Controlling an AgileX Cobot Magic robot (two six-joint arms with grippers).
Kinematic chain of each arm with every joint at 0, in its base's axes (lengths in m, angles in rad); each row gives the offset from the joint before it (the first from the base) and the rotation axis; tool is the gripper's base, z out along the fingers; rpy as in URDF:
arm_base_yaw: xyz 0 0 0.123 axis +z
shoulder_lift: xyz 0 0 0 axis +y
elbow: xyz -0.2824 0 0.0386 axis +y
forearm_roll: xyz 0.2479 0 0.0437 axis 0.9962 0 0.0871
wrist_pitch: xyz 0 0 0 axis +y
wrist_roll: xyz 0.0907 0 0.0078 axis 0.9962 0 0.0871
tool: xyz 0 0 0 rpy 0 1.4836 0
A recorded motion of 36 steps. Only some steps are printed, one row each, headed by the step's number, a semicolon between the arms.
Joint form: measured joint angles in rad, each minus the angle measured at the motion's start. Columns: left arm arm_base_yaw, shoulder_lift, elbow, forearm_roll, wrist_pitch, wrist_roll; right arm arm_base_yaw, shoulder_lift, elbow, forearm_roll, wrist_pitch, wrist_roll.
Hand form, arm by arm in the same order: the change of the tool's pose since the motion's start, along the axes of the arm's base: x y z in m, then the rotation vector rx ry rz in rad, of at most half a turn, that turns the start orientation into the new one. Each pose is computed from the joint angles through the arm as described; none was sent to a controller.
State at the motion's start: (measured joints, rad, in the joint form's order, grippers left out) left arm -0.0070 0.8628 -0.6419 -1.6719 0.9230 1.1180; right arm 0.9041 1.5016 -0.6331 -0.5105 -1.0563 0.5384
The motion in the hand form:
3: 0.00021 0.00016 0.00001 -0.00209 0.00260 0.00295; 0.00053 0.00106 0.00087 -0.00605 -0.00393 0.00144
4: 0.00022 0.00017 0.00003 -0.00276 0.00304 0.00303; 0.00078 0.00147 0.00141 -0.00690 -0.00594 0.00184
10: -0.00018 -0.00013 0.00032 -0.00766 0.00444 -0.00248; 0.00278 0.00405 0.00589 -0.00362 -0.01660 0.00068
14: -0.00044 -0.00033 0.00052 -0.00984 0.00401 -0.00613; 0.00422 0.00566 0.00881 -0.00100 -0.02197 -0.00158
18: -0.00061 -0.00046 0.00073 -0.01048 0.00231 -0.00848; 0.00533 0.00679 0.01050 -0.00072 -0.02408 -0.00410
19: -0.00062 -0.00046 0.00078 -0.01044 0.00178 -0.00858; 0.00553 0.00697 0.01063 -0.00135 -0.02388 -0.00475
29: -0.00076 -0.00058 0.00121 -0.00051 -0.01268 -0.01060; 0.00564 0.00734 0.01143 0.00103 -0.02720 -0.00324
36: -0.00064 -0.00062 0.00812 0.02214 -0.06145 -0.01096; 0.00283 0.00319 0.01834 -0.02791 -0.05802 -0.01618
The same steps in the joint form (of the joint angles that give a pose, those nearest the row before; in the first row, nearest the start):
3: 0.0000 0.0000 0.0000 -0.0007 -0.0029 -0.0029; 0.0000 0.0003 -0.0071 -0.0065 0.0098 0.0014
4: 0.0000 0.0000 0.0000 -0.0011 -0.0029 -0.0034; 0.0000 0.0004 -0.0102 -0.0085 0.0125 0.0016
10: 0.0001 0.0000 0.0000 -0.0037 0.0031 -0.0060; 0.0000 0.0010 -0.0312 -0.0129 0.0248 0.0028
14: 0.0000 0.0000 -0.0001 -0.0054 0.0070 -0.0060; 0.0000 0.0016 -0.0448 -0.0139 0.0331 0.0039
18: 0.0000 0.0000 -0.0004 -0.0066 0.0095 -0.0045; 0.0000 0.0025 -0.0539 -0.0138 0.0402 0.0049
19: 0.0000 0.0000 -0.0005 -0.0068 0.0097 -0.0040; 0.0000 0.0028 -0.0551 -0.0136 0.0419 0.0051
29: 0.0000 0.0000 -0.0019 -0.0062 0.0116 0.0120; 0.0000 0.0031 -0.0581 -0.0153 0.0406 0.0048
36: 0.0000 0.0000 -0.0254 -0.0023 0.0117 0.0435; 0.0000 -0.0371 -0.0581 -0.0321 0.0974 -0.0070

